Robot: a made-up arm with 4 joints.
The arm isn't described. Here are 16 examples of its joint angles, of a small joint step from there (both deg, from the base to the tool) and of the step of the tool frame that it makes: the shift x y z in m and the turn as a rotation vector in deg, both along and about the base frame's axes.
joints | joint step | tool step
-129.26 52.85 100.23 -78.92 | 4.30 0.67 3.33 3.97 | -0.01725 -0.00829 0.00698 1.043 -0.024 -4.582
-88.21 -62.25 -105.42 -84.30 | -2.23 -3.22 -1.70 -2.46 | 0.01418 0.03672 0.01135 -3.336 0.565 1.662
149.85 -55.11 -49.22 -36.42 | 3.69 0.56 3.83 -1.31 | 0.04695 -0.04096 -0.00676 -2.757 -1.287 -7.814
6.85 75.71 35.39 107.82 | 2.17 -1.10 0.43 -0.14 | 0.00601 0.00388 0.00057 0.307 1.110 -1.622
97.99 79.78 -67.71 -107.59 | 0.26 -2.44 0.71 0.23 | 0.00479 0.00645 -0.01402 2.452 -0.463 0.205
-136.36 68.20 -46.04 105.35 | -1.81 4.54 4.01 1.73 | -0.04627 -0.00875 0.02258 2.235 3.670 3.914
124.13 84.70 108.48 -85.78 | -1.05 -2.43 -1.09 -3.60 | 0.00202 0.00660 0.01625 1.990 -2.017 3.475
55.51 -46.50 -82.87 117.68 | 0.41 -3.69 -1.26 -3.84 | -0.00325 0.00131 0.02473 4.305 0.554 -2.082
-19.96 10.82 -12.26 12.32 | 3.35 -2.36 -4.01 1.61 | -0.00431 -0.01376 -0.00432 -5.862 0.157 -4.337
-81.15 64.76 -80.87 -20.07 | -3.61 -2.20 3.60 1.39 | -0.01682 0.03549 -0.01582 -2.282 1.372 5.534
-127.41 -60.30 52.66 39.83 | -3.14 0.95 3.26 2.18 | 0.00625 0.00691 0.01154 0.143 1.001 2.298
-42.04 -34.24 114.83 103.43 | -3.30 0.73 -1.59 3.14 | -0.01791 -0.00091 -0.00082 -1.827 -3.530 6.109
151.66 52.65 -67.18 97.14 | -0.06 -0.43 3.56 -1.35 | 0.00789 -0.02449 -0.00973 -2.141 -2.091 4.014
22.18 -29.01 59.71 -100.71 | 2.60 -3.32 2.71 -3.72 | 0.03970 -0.00268 0.02885 6.418 1.305 -6.104
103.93 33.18 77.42 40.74 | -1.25 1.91 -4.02 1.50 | 0.00157 -0.00606 -0.03057 -1.260 5.035 -1.741
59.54 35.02 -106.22 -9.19 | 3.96 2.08 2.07 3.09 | 0.00620 0.02592 -0.01486 -2.270 -0.503 -4.772
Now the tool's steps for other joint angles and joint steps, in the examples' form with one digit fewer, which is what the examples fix.
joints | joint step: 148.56 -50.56 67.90 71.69 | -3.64 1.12 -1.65 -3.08
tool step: 0.0260 0.0232 -0.0083 -1.19 0.52 2.38
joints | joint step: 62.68 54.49 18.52 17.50 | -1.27 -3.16 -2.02 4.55
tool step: -0.0127 0.0071 -0.0071 0.70 4.96 -3.89
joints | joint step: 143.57 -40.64 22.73 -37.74 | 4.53 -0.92 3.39 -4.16
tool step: 0.0019 -0.0551 0.0189 -3.91 -4.19 -9.59
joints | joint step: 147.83 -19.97 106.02 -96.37 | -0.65 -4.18 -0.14 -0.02
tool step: -0.0242 -0.0144 0.0019 2.33 -3.46 0.69
